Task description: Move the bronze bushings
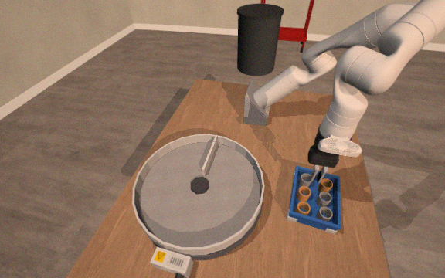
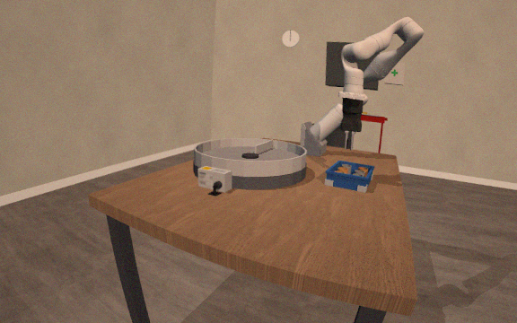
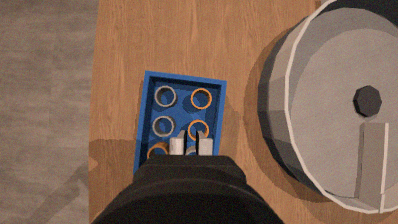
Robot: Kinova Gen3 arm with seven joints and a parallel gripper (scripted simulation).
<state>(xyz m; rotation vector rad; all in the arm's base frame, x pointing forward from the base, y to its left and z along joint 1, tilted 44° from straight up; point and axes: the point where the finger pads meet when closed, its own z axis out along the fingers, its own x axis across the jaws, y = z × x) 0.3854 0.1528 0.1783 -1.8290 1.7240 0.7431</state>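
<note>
Right now the blue crate is 11 cm below my hand, 2 cm to the left of it and 1 cm ahead of it. Also, from my hand: grey turntable disc 35 cm to the right, 8 cm below, 8 cm ahead.
</note>
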